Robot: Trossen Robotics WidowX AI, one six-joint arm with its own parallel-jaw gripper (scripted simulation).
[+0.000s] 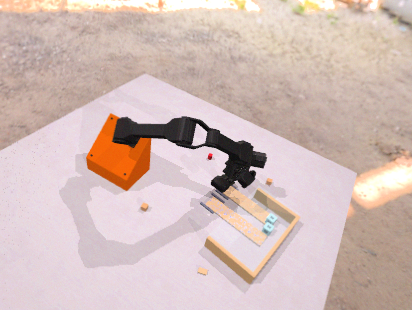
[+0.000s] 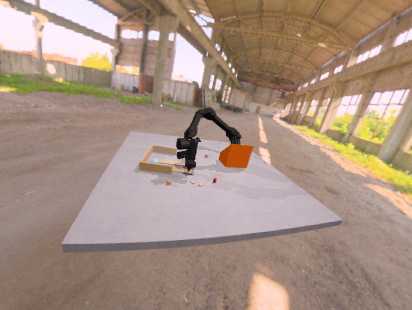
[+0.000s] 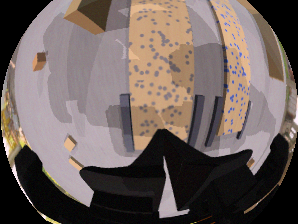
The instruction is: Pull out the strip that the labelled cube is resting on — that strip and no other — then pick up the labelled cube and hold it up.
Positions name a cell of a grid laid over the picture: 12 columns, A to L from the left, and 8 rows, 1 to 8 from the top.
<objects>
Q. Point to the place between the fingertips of the gripper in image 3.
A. At G5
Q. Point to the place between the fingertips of the gripper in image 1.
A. At G5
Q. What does the gripper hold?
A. Nothing.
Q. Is the gripper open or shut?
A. Shut.
</objects>
